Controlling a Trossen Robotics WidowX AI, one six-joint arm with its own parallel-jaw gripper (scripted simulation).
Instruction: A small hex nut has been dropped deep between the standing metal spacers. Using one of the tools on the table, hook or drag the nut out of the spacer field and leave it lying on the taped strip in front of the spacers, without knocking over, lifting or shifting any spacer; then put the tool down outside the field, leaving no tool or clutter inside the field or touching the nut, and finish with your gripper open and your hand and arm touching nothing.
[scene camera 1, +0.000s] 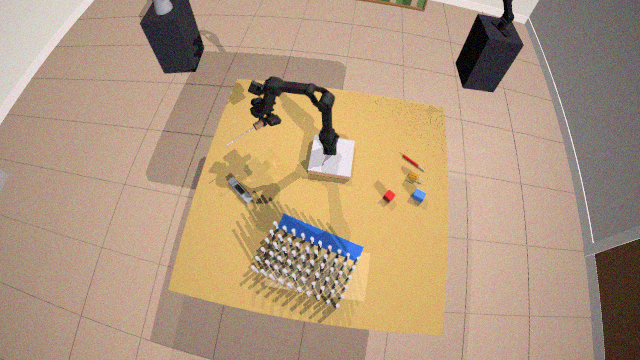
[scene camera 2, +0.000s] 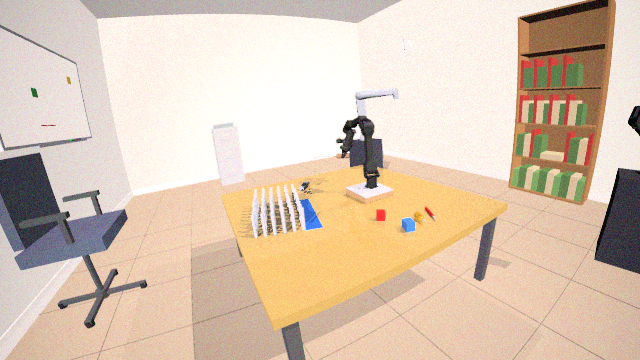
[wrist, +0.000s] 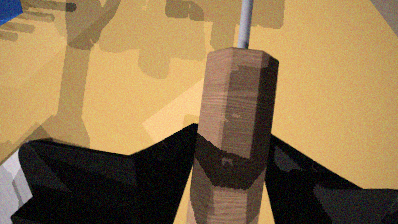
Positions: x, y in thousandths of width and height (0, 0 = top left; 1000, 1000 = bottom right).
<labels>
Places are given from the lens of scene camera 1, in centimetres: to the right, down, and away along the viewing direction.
blue taped strip (scene camera 1: 512, 662): 4, 27, 150
</labels>
